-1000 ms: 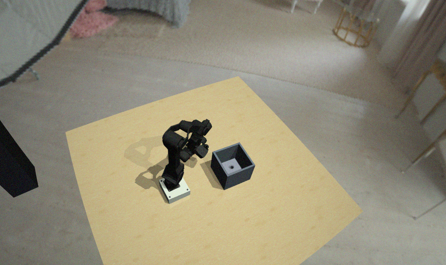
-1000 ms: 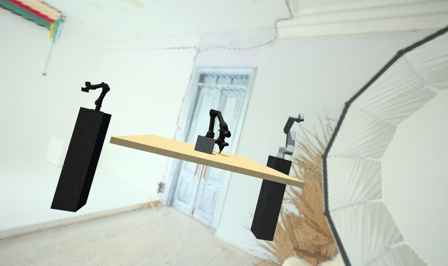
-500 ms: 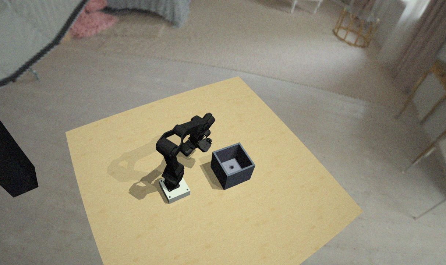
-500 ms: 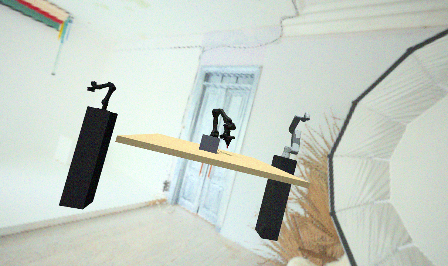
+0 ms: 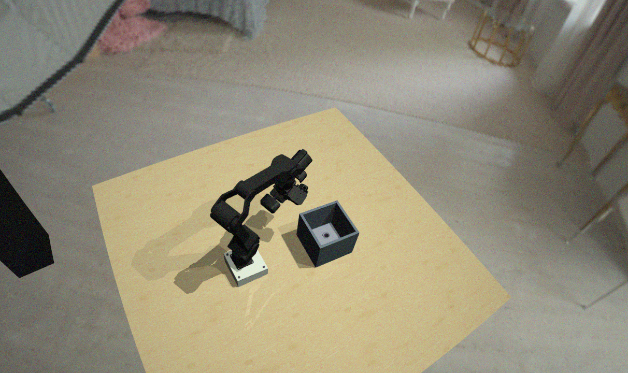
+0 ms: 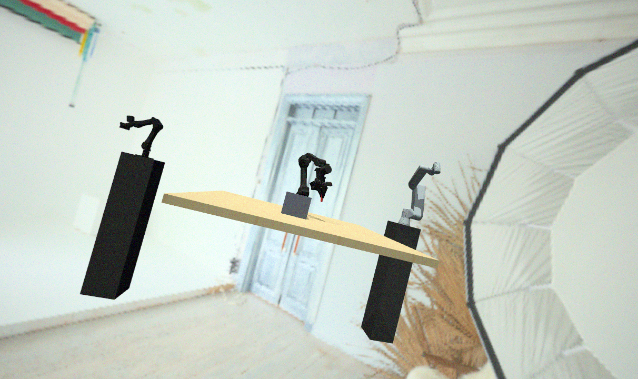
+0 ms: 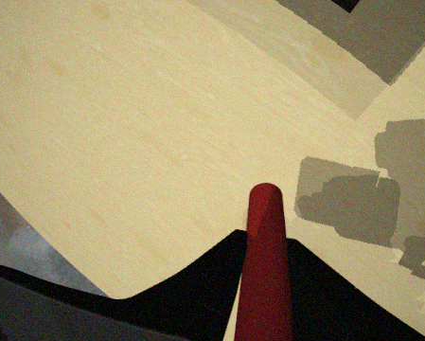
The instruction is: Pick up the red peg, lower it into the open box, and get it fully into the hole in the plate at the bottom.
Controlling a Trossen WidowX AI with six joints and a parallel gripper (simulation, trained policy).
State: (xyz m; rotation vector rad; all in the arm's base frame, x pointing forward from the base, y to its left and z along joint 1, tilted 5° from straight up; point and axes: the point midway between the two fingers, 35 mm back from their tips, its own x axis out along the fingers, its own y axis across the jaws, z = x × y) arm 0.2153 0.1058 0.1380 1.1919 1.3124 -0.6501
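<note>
The light grey plate lies 18 cm to the right of my gripper tip, 11 cm below it and 9 cm ahead of it. Round my gripper tip: red peg (2 cm above, 1 cm to the right).
</note>
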